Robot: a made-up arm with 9 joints. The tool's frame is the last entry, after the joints.
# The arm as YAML. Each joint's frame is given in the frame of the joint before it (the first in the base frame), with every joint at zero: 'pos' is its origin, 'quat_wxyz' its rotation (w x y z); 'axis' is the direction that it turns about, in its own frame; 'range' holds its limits. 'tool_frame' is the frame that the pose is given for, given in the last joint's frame.
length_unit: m
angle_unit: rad
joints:
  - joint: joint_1
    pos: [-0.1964, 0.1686, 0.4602]
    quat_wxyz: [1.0, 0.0, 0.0, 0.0]
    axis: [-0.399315, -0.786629, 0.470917]
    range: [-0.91, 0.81]
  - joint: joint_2
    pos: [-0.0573, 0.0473, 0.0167]
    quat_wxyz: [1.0, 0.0, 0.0, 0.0]
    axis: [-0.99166, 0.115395, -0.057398]
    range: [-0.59, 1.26]
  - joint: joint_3
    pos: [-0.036, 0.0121, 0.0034]
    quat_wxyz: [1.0, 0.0, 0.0, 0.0]
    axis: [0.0, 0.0, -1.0]
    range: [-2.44, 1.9]
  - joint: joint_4
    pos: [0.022, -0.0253, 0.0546]
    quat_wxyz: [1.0, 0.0, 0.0, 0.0]
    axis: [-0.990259, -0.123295, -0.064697]
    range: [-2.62, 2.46]
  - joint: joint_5
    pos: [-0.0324, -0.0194, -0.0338]
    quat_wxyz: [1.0, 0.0, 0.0, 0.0]
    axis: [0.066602, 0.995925, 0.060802]
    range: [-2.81, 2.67]
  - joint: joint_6
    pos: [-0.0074, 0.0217, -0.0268]
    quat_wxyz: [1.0, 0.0, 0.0, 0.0]
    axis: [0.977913, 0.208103, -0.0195]
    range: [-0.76, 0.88]
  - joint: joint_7
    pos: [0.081, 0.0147, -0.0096]
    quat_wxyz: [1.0, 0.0, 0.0, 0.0]
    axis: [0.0, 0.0, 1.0]
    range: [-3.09, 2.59]
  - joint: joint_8
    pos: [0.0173, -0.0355, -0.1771]
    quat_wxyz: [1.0, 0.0, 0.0, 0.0]
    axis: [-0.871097, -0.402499, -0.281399]
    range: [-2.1, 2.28]
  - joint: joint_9
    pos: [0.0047, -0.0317, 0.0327]
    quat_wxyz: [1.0, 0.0, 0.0, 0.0]
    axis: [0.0, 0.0, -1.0]
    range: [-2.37, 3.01]
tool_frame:
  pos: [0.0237, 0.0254, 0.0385]
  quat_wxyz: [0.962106, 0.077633, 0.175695, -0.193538]
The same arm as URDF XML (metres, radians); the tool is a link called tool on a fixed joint. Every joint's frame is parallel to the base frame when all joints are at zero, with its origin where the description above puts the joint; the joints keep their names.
<robot name="arm">
  <joint name="joint_1" type="revolute">
    <parent link="base"/>
    <child link="link1"/>
    <origin xyz="-0.1964 0.1686 0.4602" rpy="0 0 0"/>
    <axis xyz="-0.399315 -0.786629 0.470917"/>
    <limit lower="-0.91" upper="0.81"/>
  </joint>
  <joint name="joint_2" type="revolute">
    <parent link="link1"/>
    <child link="link2"/>
    <origin xyz="-0.0573 0.0473 0.0167" rpy="0 0 0"/>
    <axis xyz="-0.99166 0.115395 -0.057398"/>
    <limit lower="-0.59" upper="1.26"/>
  </joint>
  <joint name="joint_3" type="revolute">
    <parent link="link2"/>
    <child link="link3"/>
    <origin xyz="-0.036 0.0121 0.0034" rpy="0 0 0"/>
    <axis xyz="0 0 -1"/>
    <limit lower="-2.44" upper="1.9"/>
  </joint>
  <joint name="joint_4" type="revolute">
    <parent link="link3"/>
    <child link="link4"/>
    <origin xyz="0.022 -0.0253 0.0546" rpy="0 0 0"/>
    <axis xyz="-0.990259 -0.123295 -0.064697"/>
    <limit lower="-2.62" upper="2.46"/>
  </joint>
  <joint name="joint_5" type="revolute">
    <parent link="link4"/>
    <child link="link5"/>
    <origin xyz="-0.0324 -0.0194 -0.0338" rpy="0 0 0"/>
    <axis xyz="0.066602 0.995925 0.060802"/>
    <limit lower="-2.81" upper="2.67"/>
  </joint>
  <joint name="joint_6" type="revolute">
    <parent link="link5"/>
    <child link="link6"/>
    <origin xyz="-0.0074 0.0217 -0.0268" rpy="0 0 0"/>
    <axis xyz="0.977913 0.208103 -0.0195"/>
    <limit lower="-0.76" upper="0.88"/>
  </joint>
  <joint name="joint_7" type="revolute">
    <parent link="link6"/>
    <child link="link7"/>
    <origin xyz="0.081 0.0147 -0.0096" rpy="0 0 0"/>
    <axis xyz="0 0 1"/>
    <limit lower="-3.09" upper="2.59"/>
  </joint>
  <joint name="joint_8" type="revolute">
    <parent link="link7"/>
    <child link="link8"/>
    <origin xyz="0.0173 -0.0355 -0.1771" rpy="0 0 0"/>
    <axis xyz="-0.871097 -0.402499 -0.281399"/>
    <limit lower="-2.1" upper="2.28"/>
  </joint>
  <joint name="joint_9" type="revolute">
    <parent link="link8"/>
    <child link="link9"/>
    <origin xyz="0.0047 -0.0317 0.0327" rpy="0 0 0"/>
    <axis xyz="0 0 -1"/>
    <limit lower="-2.37" upper="3.01"/>
  </joint>
  <joint name="tool_joint" type="fixed">
    <parent link="link9"/>
    <child link="tool"/>
    <origin xyz="0.0237 0.0254 0.0385" rpy="0.0876 0.377 -0.3803"/>
  </joint>
  <link name="base"/>
  <link name="link1"/>
  <link name="link2"/>
  <link name="link3"/>
  <link name="link4"/>
  <link name="link5"/>
  <link name="link6"/>
  <link name="link7"/>
  <link name="link8"/>
  <link name="link9"/>
  <link name="tool"/>
</robot>

